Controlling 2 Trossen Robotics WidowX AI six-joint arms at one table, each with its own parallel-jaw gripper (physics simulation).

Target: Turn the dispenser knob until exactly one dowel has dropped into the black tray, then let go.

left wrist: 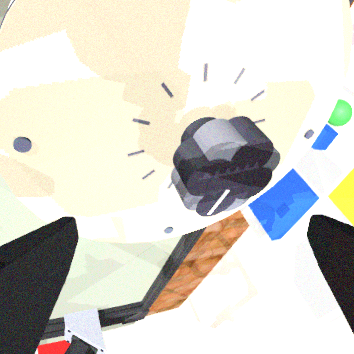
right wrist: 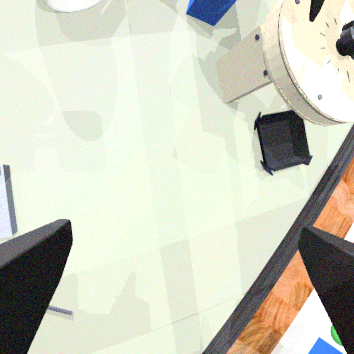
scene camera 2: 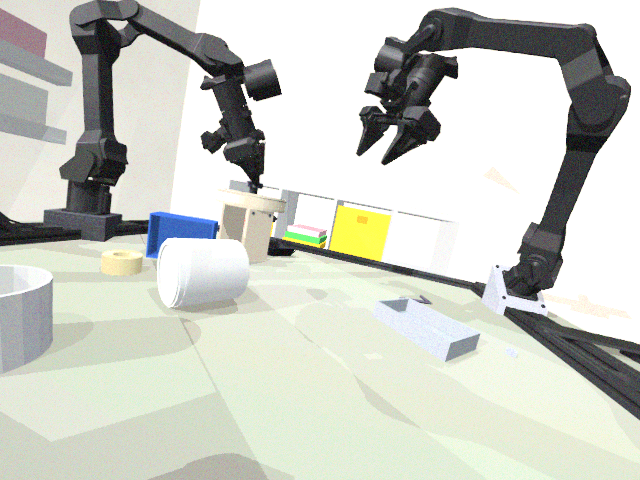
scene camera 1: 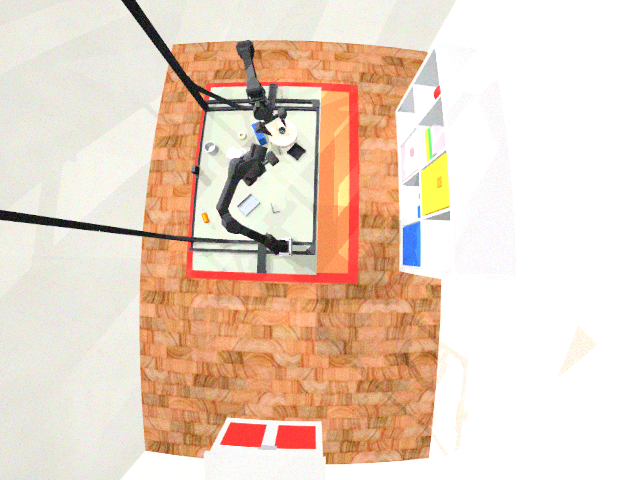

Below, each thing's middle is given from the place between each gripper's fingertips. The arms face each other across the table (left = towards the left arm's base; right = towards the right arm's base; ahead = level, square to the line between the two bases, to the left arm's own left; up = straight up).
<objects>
Right now the dispenser (scene camera 2: 236, 198) is 2 cm ahead of my left hand, 1 cm to the left of it and 4 cm below it. Round my left hand: white cylinder (scene camera 2: 190, 271) 28 cm behind, 1 cm to the right, 15 cm below; then tape roll (scene camera 2: 114, 262) 24 cm behind, 13 cm to the left, 17 cm below; then blue bin (scene camera 2: 162, 225) 13 cm behind, 10 cm to the left, 14 cm below.
The dispenser lies 24 cm to the left of my right hand, 12 cm ahead of it and 11 cm below it. The rest, counted from my right hand: grey tray (scene camera 2: 443, 337): 24 cm below, 16 cm behind, 10 cm to the right; then white cylinder: 22 cm below, 21 cm to the left, 17 cm behind; then blue bin: 32 cm to the left, 21 cm below, 2 cm behind.
</objects>
